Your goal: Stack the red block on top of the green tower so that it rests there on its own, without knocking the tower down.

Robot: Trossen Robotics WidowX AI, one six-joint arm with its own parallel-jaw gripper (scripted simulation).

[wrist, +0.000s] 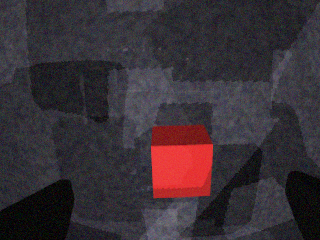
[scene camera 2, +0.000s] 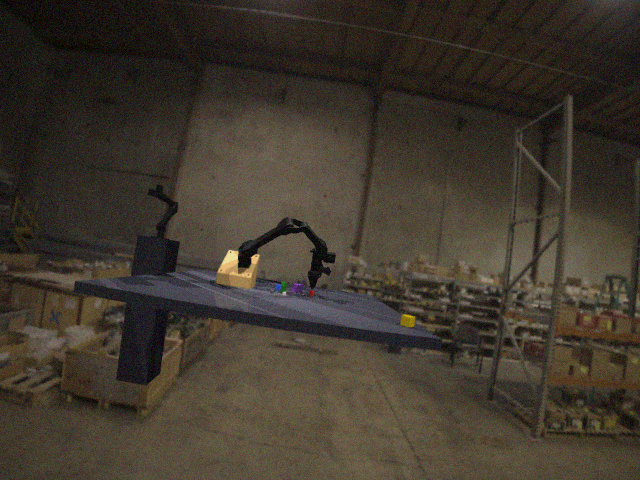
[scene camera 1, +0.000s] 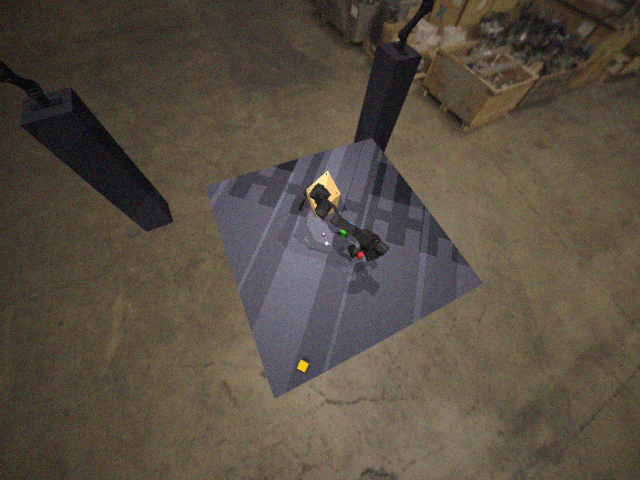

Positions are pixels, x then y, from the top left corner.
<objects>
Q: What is my gripper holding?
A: Nothing.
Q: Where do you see a red block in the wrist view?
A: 182,155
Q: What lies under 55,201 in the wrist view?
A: My gripper.
</objects>
